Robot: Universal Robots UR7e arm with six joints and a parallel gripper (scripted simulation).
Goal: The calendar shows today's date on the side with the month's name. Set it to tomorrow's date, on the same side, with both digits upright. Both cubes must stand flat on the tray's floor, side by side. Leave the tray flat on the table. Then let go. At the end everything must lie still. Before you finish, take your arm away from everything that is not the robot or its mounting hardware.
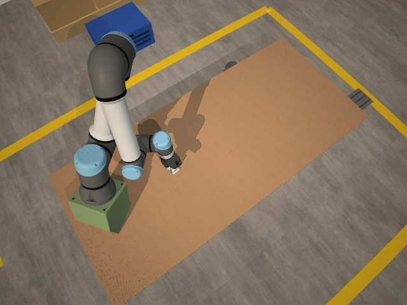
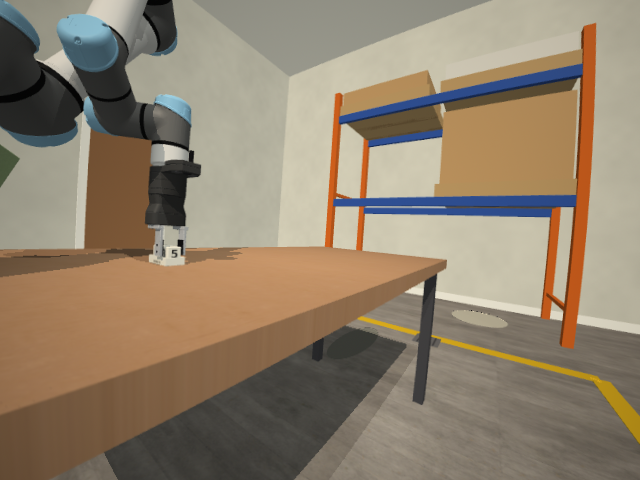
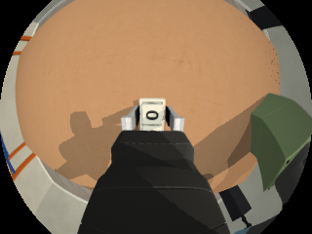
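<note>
My hand is 3 cm above the white calendar tray and 2 cm to the right of it.
</note>
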